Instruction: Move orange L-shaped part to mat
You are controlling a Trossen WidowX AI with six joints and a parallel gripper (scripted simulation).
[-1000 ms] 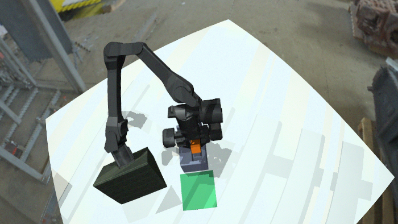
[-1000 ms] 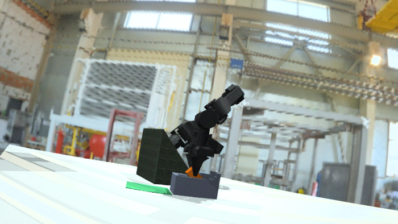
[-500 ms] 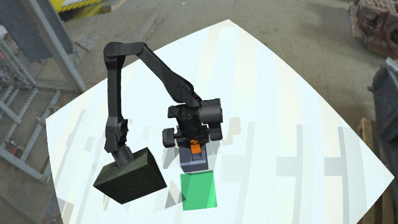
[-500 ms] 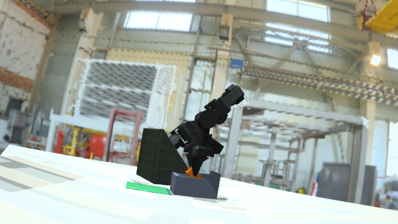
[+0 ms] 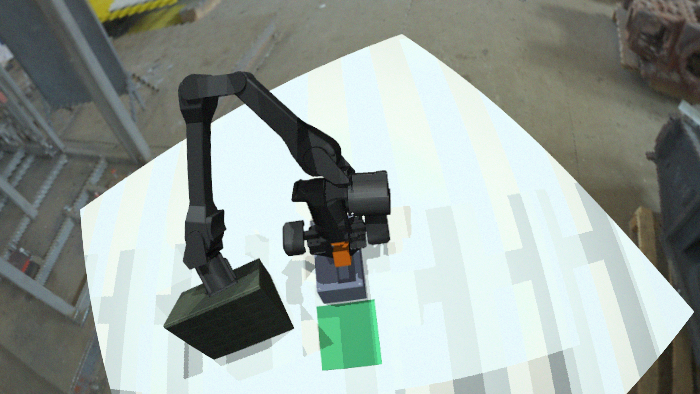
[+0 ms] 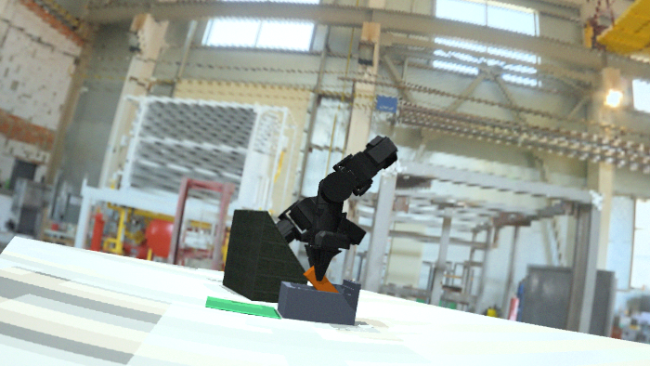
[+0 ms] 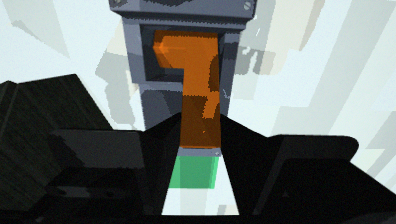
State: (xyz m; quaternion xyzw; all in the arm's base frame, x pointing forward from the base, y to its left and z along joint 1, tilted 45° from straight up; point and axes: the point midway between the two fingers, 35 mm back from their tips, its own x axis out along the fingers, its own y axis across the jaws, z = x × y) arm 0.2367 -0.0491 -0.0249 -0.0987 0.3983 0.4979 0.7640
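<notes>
Right now the green mat is 12 cm to the right of my gripper tip, 10 cm below it and 9 cm behind it. Also, from my gripper tip: orange L-shaped part 4 cm to the left, 3 cm below.
</notes>
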